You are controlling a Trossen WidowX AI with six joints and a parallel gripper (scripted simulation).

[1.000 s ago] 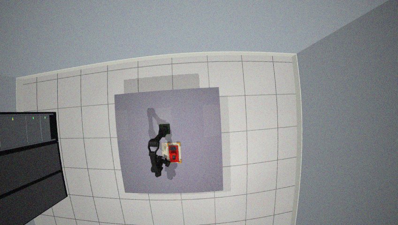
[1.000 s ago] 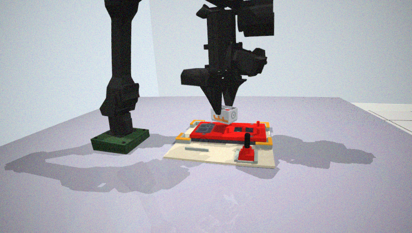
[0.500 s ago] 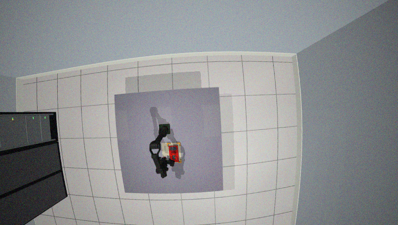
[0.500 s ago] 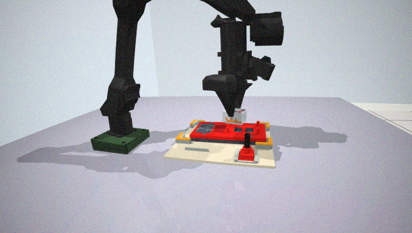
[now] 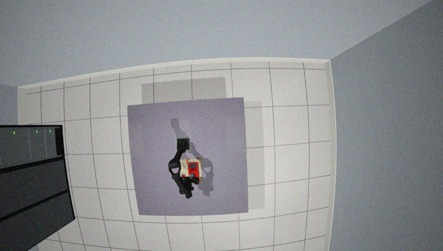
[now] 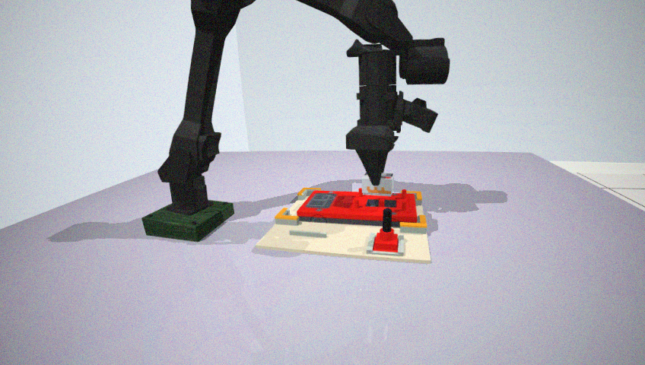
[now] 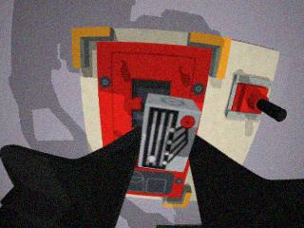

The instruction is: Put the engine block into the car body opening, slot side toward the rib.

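My gripper tip is 100 mm to the left of the black upright peg, 40 mm short of it and 30 mm above it. From my gripper tip the other things lie so: engine block 10 mm below.
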